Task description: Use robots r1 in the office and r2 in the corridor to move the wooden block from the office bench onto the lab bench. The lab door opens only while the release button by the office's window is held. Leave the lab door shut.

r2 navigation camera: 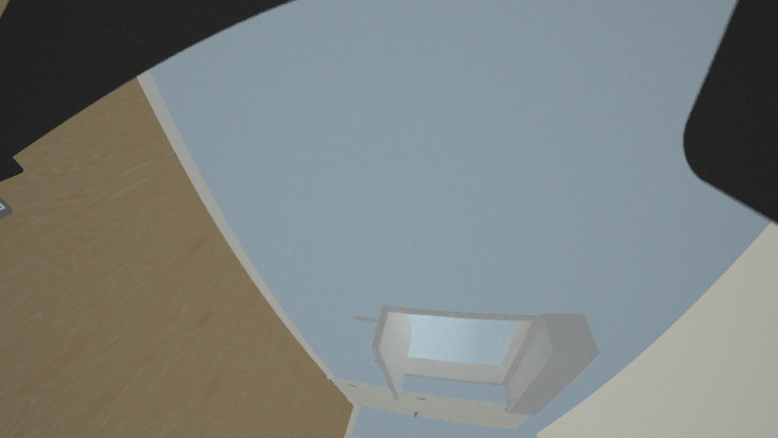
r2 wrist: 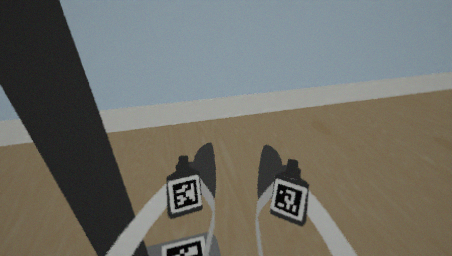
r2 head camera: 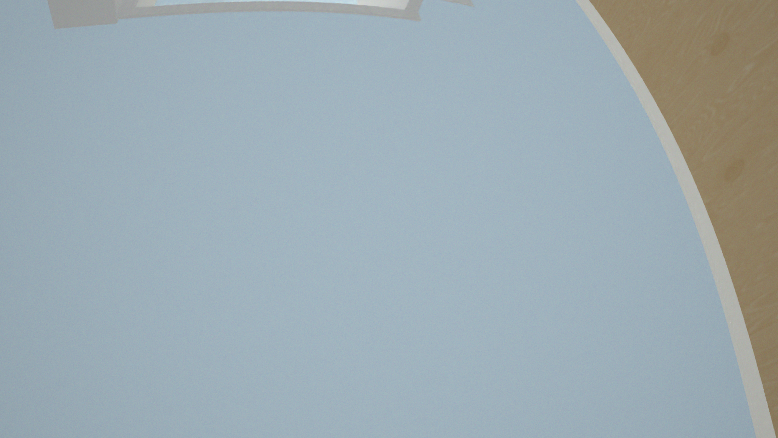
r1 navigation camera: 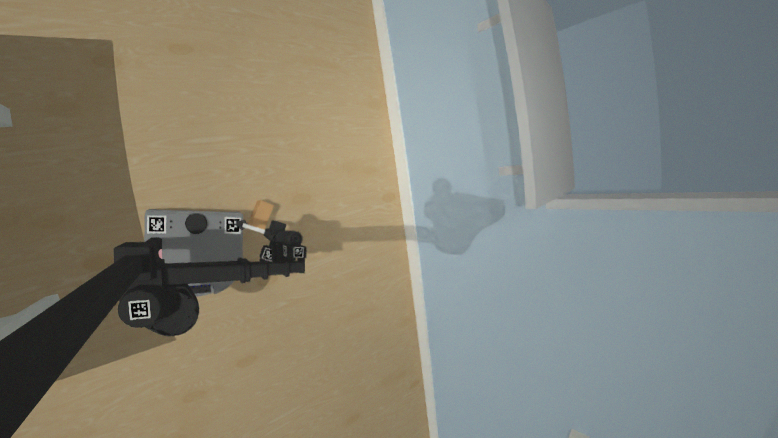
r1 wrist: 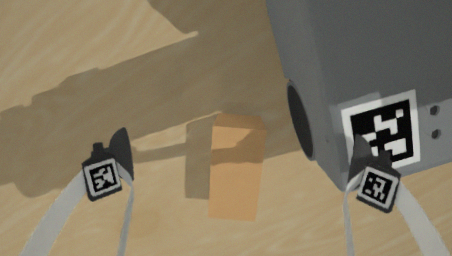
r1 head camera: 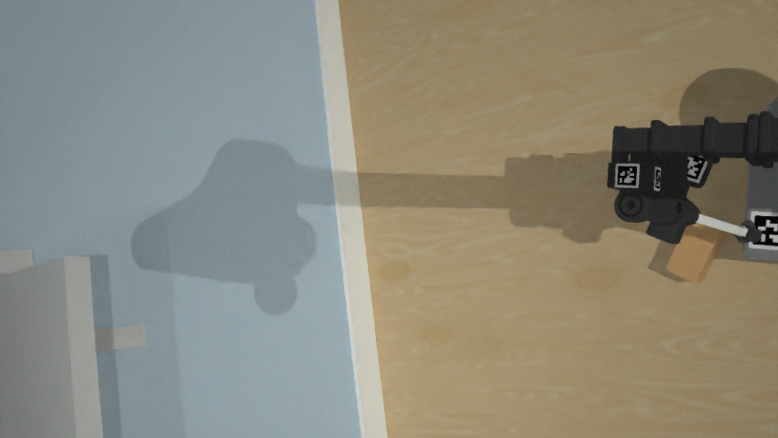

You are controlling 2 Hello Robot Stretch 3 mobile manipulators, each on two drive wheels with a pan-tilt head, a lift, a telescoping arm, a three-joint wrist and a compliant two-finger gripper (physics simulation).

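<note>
The wooden block (r1 head camera: 694, 258) (r1 navigation camera: 263, 212) (r1 wrist: 232, 200) is an orange box lying on the wood floor close to r1's grey base (r1 navigation camera: 204, 244) (r1 wrist: 360, 45). r1's gripper (r1 wrist: 240, 157) is open above the floor. In the r1 wrist view its fingers stand wide to either side of the block, with the right finger in front of the base's marker. r2's gripper (r2 wrist: 237, 169) is open, with a moderate gap and no object between its fingers. The benches, the release button and the lab door cannot be made out in these views.
Blue walls with a pale baseboard (r1 head camera: 348, 217) (r1 navigation camera: 405, 217) (r2 wrist: 250, 102) border the wood floor. A pale box-like frame (r1 navigation camera: 522, 103) (r2 navigation camera: 457, 372) projects from the wall. r2's dark mast (r2 wrist: 75, 125) crosses its wrist view. A large shadow lies left of r1's base.
</note>
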